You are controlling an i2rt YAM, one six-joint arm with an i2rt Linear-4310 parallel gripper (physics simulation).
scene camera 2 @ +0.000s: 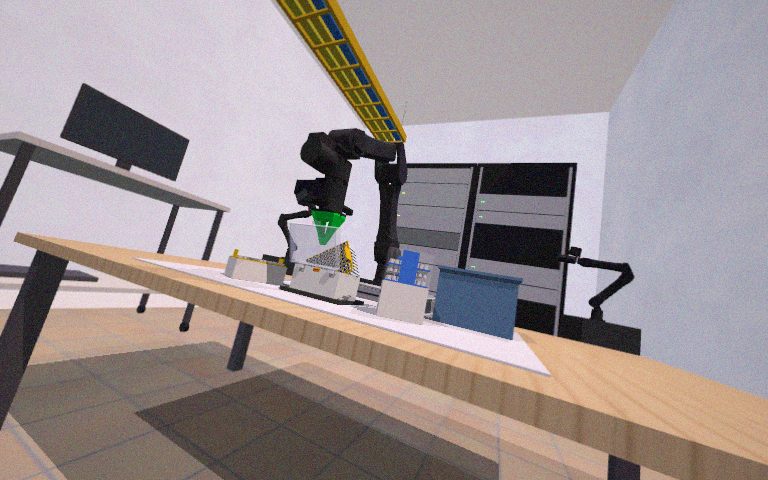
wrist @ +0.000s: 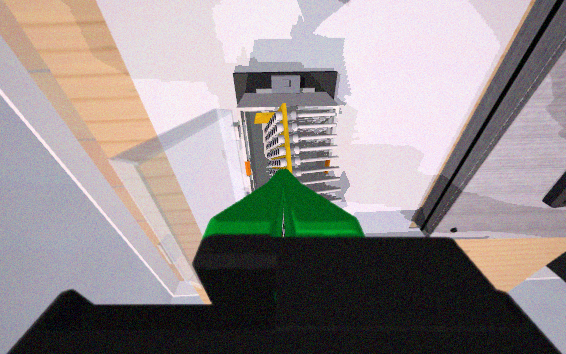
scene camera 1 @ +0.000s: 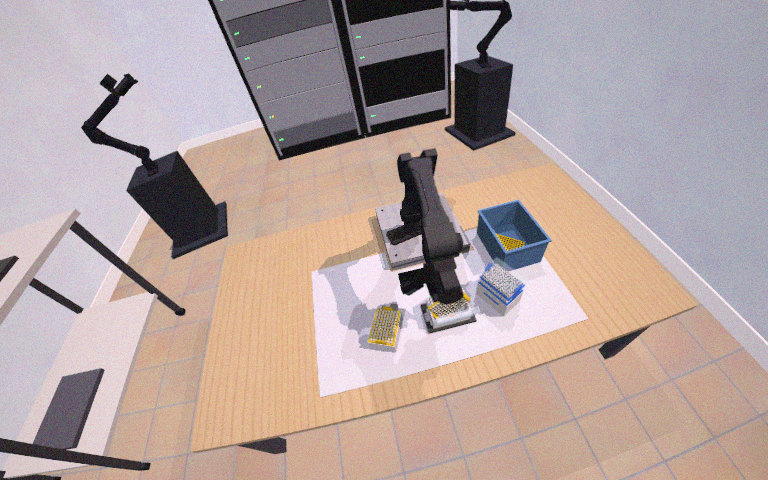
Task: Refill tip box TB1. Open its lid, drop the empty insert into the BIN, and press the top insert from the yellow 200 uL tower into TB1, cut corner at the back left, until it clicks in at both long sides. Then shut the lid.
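My gripper [scene camera 2: 323, 242] [wrist: 283, 177] is shut, its green fingertips together with nothing between them, above tip box TB1 [scene camera 2: 321, 284] [wrist: 287, 100]. The box's clear lid [scene camera 2: 300, 237] [wrist: 186, 165] stands open. A yellow insert full of tips [scene camera 1: 450, 307] [scene camera 2: 349, 257] [wrist: 287, 145] is steeply tilted in the box, on edge, its tips pointing sideways; it is not seated flat. In scene camera 1 the arm hides the fingers. The yellow tower [scene camera 1: 385, 326] [scene camera 2: 256, 268] stands left of TB1. The blue BIN [scene camera 1: 531, 254] [scene camera 2: 478, 302] holds a yellow empty insert [scene camera 1: 511, 242].
A blue tower with tips [scene camera 1: 500, 285] [scene camera 2: 403, 300] stands between TB1 and the BIN. The arm's base plate [scene camera 1: 407, 261] [wrist: 500, 165] is behind TB1. The white mat [scene camera 1: 345, 373] lies under the boxes on the wooden table [scene camera 1: 254, 362].
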